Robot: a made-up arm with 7 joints.
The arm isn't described. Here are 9 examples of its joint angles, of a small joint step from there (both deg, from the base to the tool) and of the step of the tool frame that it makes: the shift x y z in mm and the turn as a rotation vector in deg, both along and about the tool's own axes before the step.
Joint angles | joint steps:
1: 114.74 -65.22 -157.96 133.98 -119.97 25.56 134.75 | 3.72 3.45 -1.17 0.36 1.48 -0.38 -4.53
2: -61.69 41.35 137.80 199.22 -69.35 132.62 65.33 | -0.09 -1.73 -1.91 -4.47 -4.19 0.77 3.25
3: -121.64 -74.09 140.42 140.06 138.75 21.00 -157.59 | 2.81 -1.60 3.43 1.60 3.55 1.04 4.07
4: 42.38 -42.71 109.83 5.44 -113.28 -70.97 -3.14 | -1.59 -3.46 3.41 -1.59 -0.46 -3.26 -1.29
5: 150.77 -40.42 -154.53 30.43 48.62 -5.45 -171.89 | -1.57 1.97 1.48 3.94 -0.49 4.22 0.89
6: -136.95 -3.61 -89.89 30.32 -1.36 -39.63 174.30 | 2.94 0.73 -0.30 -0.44 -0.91 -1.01 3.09
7: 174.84 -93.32 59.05 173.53 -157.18 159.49 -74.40 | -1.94 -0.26 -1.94 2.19 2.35 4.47 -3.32
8: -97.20 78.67 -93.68 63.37 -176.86 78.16 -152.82 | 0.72 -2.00 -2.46 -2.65 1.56 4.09 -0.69
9: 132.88 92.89 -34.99 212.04 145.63 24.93 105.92 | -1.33 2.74 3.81 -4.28 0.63 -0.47 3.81
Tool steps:
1: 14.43 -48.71 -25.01 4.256 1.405 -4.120
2: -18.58 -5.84 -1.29 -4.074 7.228 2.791
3: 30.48 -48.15 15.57 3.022 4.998 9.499
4: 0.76 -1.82 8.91 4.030 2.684 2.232
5: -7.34 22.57 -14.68 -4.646 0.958 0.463
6: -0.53 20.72 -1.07 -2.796 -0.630 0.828
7: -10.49 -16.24 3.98 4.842 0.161 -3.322
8: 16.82 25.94 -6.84 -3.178 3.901 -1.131
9: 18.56 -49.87 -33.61 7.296 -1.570 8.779
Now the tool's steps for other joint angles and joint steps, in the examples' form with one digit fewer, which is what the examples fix.
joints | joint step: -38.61 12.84 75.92 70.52 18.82 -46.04 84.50 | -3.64 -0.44 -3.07 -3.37 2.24 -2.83 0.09
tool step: 47.3 -3.5 -8.1 1.87 8.03 -1.87
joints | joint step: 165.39 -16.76 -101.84 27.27 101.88 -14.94 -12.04 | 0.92 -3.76 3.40 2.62 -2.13 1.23 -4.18
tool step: -18.5 -21.6 7.2 3.24 -6.10 -8.02
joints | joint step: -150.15 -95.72 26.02 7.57 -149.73 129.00 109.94 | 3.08 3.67 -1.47 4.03 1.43 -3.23 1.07
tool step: -16.4 -18.0 11.0 1.32 -6.63 2.31
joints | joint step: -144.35 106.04 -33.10 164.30 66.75 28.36 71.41 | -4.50 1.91 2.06 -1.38 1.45 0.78 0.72
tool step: 60.8 20.9 5.6 -1.97 1.66 8.12
